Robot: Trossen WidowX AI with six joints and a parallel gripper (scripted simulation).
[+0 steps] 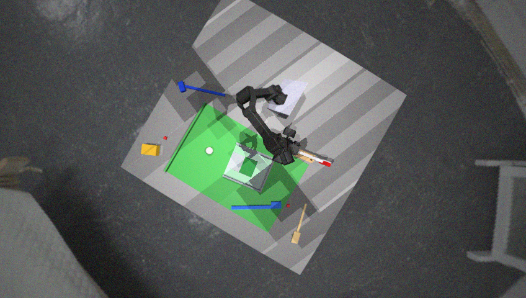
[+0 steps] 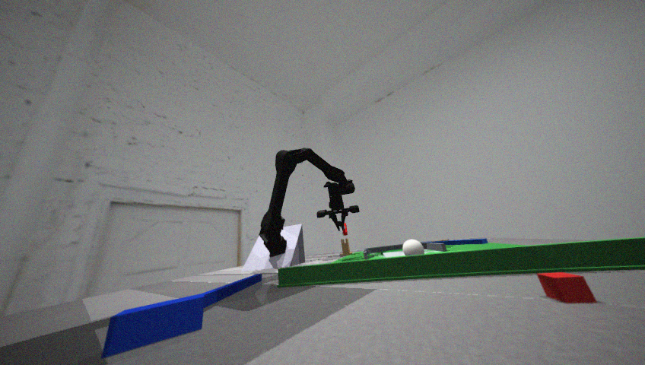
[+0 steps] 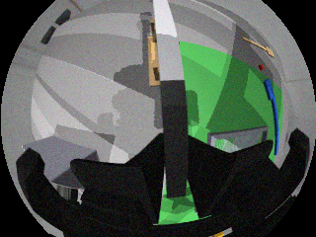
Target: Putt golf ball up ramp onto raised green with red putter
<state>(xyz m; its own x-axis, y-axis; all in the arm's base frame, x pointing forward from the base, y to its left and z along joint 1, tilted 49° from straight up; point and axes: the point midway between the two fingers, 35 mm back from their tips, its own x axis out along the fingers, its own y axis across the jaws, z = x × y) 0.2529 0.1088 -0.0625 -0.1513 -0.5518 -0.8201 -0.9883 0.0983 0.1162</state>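
Now: gripper tip 11 cm to the right of the red putter, 2 cm below it and 1 cm past it. From my gripper tip the other things lie so: white golf ball 41 cm to the right, 19 cm ahead, 8 cm below; wooden piece 13 cm to the left, 7 cm below; yellow block 74 cm to the right, 33 cm ahead, 9 cm below.
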